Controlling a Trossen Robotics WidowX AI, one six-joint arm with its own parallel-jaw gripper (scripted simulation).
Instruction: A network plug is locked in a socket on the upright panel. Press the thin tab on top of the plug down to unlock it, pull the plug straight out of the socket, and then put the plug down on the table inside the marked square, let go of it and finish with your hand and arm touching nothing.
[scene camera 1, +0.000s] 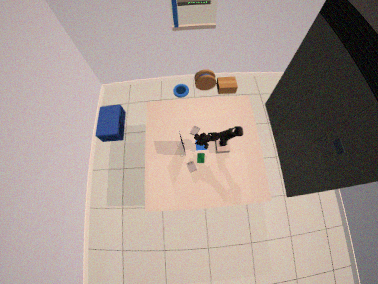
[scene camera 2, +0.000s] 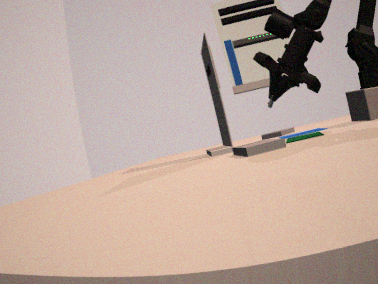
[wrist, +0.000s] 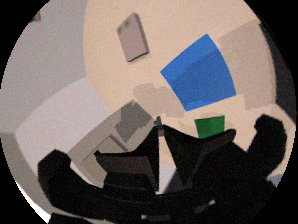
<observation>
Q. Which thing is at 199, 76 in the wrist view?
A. A blue square mark.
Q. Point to an upright grey panel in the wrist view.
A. At 125, 129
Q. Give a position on an upright grey panel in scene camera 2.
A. At 206, 53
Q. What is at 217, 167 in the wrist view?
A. The gripper.
</observation>
